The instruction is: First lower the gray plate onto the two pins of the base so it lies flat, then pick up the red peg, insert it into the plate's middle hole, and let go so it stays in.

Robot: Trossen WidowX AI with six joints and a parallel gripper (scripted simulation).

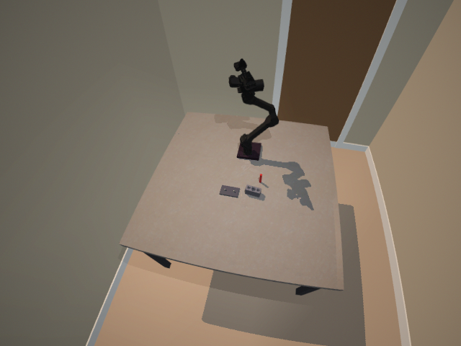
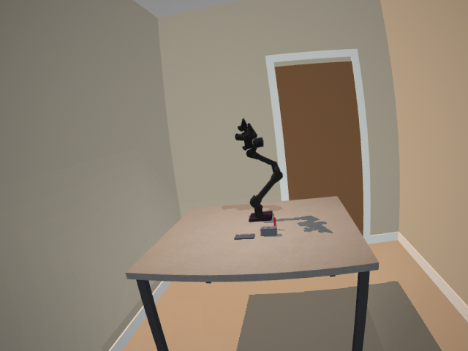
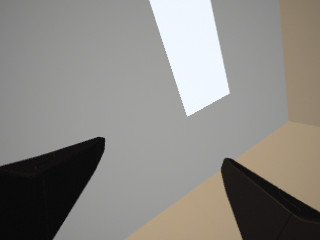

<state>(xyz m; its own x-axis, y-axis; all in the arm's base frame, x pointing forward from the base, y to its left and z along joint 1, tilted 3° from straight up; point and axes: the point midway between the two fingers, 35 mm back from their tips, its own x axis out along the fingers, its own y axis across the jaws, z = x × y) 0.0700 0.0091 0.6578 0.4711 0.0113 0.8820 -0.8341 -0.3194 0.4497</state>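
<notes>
Right now my gripper tip is 670 mm above the gray plate, 280 mm short of it and 50 mm to the right of it. The rest, counted from my gripper tip: red peg 670 mm below, 190 mm ahead, 100 mm to the left; base 700 mm below, 260 mm ahead, 100 mm to the right.
</notes>
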